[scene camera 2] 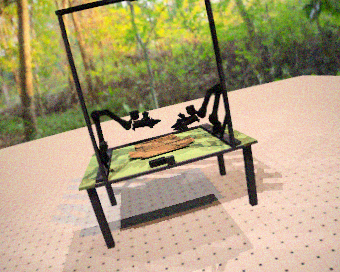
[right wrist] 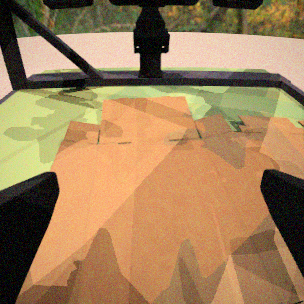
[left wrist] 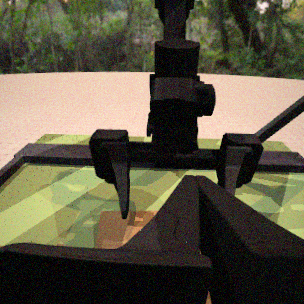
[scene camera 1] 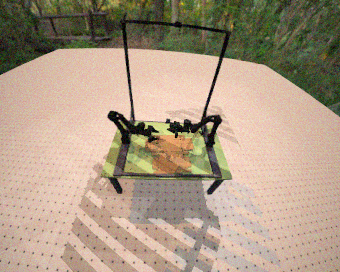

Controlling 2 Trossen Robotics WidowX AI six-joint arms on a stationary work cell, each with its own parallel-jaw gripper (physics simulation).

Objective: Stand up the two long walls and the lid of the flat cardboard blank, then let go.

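Pixels of known places: left gripper, fingertip midpoint: (scene camera 2: pixel 160 120) (left wrist: pixel 192 184) (scene camera 1: pixel 166 129); right gripper, fingertip midpoint: (scene camera 2: pixel 172 128) (right wrist: pixel 160 180) (scene camera 1: pixel 159 135); left arm's base, link origin: (right wrist: pixel 150 73) (scene camera 1: pixel 209 144); right arm's base, link origin: (scene camera 2: pixel 217 132) (scene camera 1: pixel 125 141).
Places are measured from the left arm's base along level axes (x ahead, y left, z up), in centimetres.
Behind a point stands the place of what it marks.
Note:
The brown cardboard blank (scene camera 1: pixel 170 155) @[x 44.0, y 15.4, z -0.2 cm] (scene camera 2: pixel 161 145) @[x 45.9, y 9.9, z -1.7 cm] (right wrist: pixel 145 126) @[x 28.1, y -1.0, z -1.0 cm] lies flat on the green table top (scene camera 1: pixel 220 162) @[x -7.6, y 21.6, z -1.9 cm] (scene camera 2: pixel 206 145) @[x 75.2, y -18.5, z -1.9 cm], and its walls and lid are level with the table. A corner of it shows in the left wrist view (left wrist: pixel 111 226) @[x 66.7, y 8.9, z -0.3 cm]. My left gripper (scene camera 1: pixel 169 129) @[x 49.0, y 0.0, z 20.5 cm] (scene camera 2: pixel 158 120) @[x 49.0, y 0.0, z 20.5 cm] (left wrist: pixel 192 184) @[x 49.0, y 0.0, z 20.5 cm] is shut on nothing and hangs above the blank's far edge. My right gripper (scene camera 1: pixel 155 135) @[x 56.1, y 0.0, z 11.8 cm] (scene camera 2: pixel 175 126) @[x 56.1, y 0.0, z 11.8 cm] (right wrist: pixel 160 180) @[x 56.1, y 0.0, z 11.8 cm] is open and empty. It hovers low over the blank and faces the left gripper.
A black frame (scene camera 1: pixel 127 70) @[x 88.6, y -33.9, z 62.2 cm] (scene camera 2: pixel 220 67) @[x 88.1, y -38.0, z 50.7 cm] rises over the table, and black rails (scene camera 1: pixel 212 159) @[x 1.3, y 19.3, z 0.1 cm] run along the table's edges. Two small black blocks (scene camera 2: pixel 161 161) @[x 40.1, y -32.8, z 0.3 cm] sit at the table's edge. Dotted beige floor lies all around.

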